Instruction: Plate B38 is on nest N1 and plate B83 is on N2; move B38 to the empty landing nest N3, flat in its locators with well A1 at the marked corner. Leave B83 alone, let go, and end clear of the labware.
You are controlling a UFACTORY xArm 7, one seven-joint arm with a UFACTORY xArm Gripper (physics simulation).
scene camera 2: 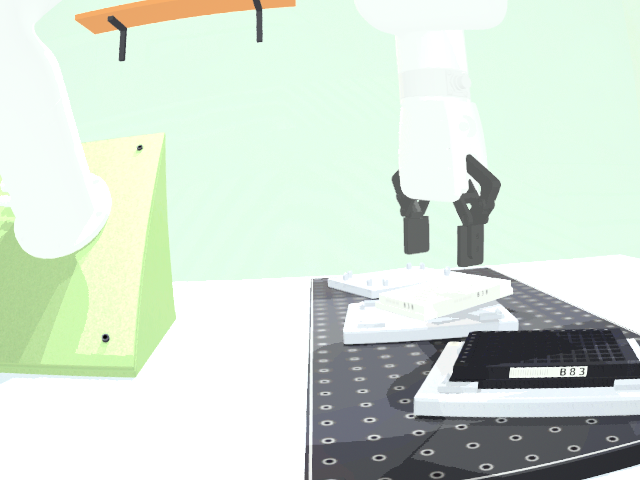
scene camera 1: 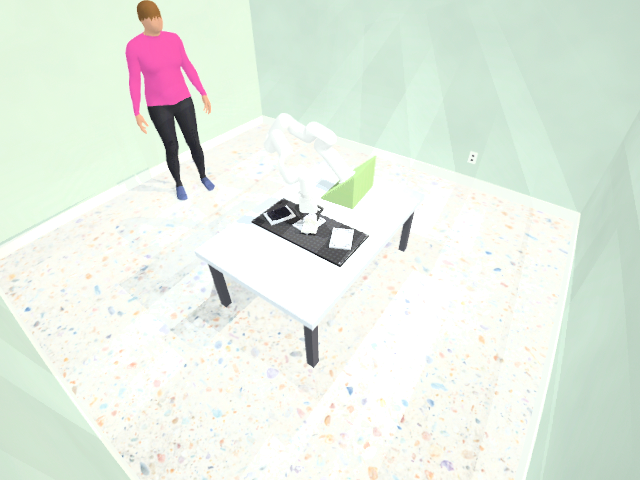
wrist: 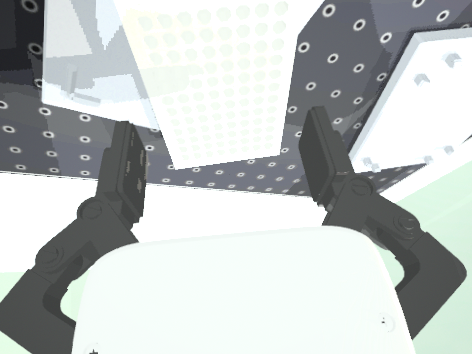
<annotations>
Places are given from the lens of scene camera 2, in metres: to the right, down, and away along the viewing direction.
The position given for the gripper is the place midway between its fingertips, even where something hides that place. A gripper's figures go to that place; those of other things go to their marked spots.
gripper (scene camera 2: 442, 259): 0.12, 0.02, 0.53
white well plate (scene camera 2: 426, 301): 0.10, 0.06, 0.49
</annotations>
